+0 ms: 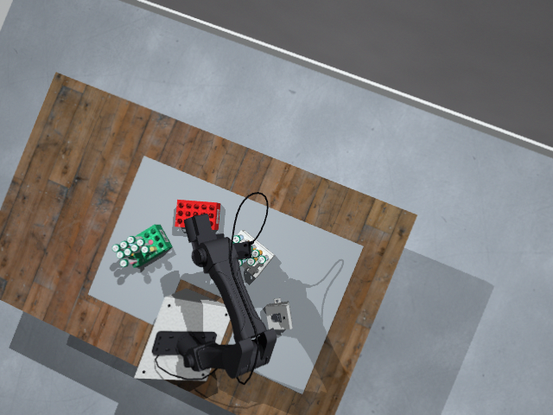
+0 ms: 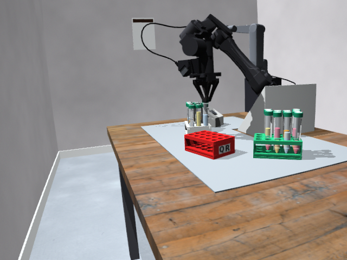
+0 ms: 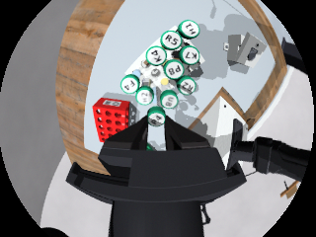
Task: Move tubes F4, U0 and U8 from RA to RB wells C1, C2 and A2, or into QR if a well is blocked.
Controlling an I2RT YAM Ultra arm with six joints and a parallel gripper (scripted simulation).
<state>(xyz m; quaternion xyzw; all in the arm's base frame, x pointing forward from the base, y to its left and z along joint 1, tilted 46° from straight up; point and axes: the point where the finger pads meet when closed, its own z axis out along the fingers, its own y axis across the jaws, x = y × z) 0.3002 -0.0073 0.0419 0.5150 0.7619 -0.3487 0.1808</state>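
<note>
Right now my hand is 6 cm above the tube and 1 cm to the left of it. Also, from my hand: red rack QR: 13 cm to the left, 12 cm below, 7 cm ahead; then tube with yellow filling: 8 cm below, 3 cm ahead, 2 cm to the right; then white rack RB: 12 cm below, 6 cm to the right, 1 cm ahead.
</note>
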